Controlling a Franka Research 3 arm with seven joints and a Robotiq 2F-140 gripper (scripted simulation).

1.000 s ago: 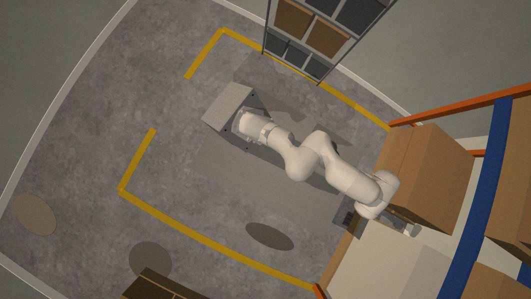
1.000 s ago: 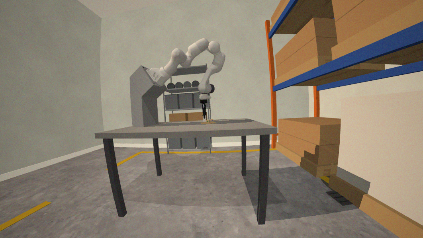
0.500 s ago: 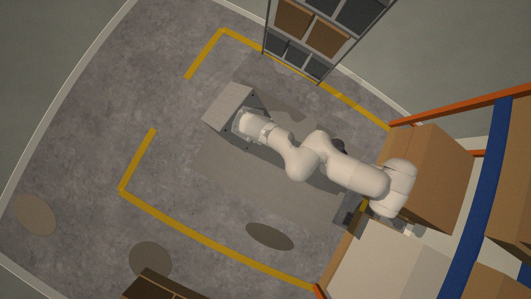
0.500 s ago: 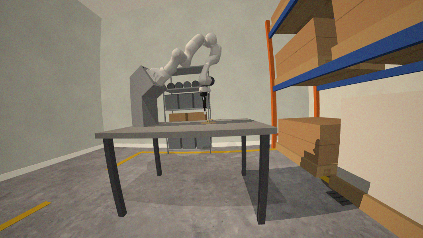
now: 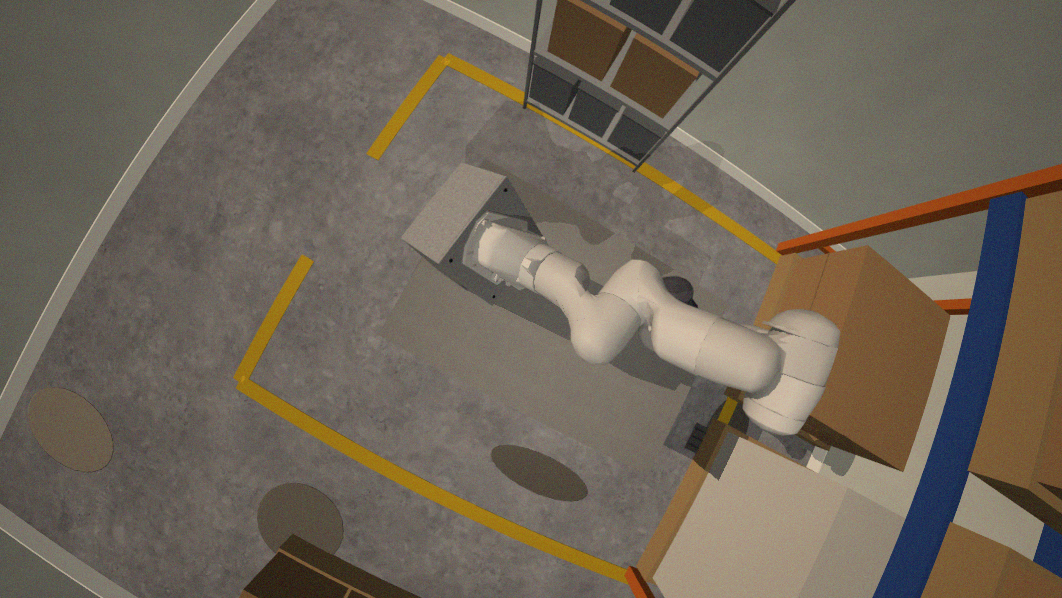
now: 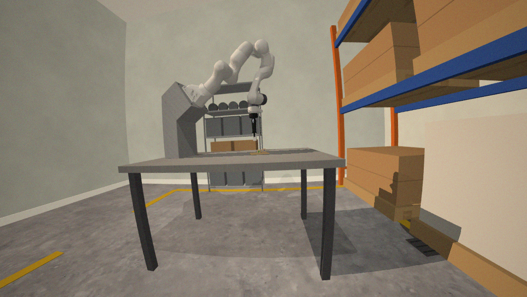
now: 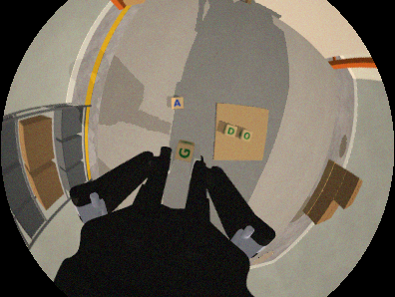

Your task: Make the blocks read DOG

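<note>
My gripper is now 130 mm to the left of the mat, 130 mm above it and 10 mm past it.
</note>
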